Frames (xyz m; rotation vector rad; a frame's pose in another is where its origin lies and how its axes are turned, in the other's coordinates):
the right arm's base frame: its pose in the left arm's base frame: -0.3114 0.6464 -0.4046 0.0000 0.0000 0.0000
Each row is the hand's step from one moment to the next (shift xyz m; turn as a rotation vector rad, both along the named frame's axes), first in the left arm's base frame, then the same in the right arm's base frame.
Working: the left arm's base frame: its pose in the right arm's base frame: 0.3114 -0.6464 0.4046 0.0000 0.0000 0.0000

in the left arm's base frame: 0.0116 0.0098 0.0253 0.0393 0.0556 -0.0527
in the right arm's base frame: 0.0116 0.0098 0.0253 0.0393 0.0556 -0.0527
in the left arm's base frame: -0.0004 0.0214 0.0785 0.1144 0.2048 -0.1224
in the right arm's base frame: -0.0004 0.0214 0.0785 0.1144 0.2048 -0.1224
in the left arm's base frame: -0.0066 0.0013 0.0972 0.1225 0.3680 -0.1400
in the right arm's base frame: -0.0066 0.0013 0.0972 0.1225 0.3680 -0.1400
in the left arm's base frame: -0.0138 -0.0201 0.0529 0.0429 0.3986 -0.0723
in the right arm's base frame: -0.0138 -0.0201 0.0529 0.0429 0.3986 -0.0723
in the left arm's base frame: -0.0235 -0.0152 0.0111 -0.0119 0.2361 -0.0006
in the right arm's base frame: -0.0235 -0.0152 0.0111 -0.0119 0.2361 -0.0006
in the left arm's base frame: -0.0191 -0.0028 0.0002 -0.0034 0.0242 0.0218
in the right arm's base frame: -0.0191 -0.0028 0.0002 -0.0034 0.0242 0.0218
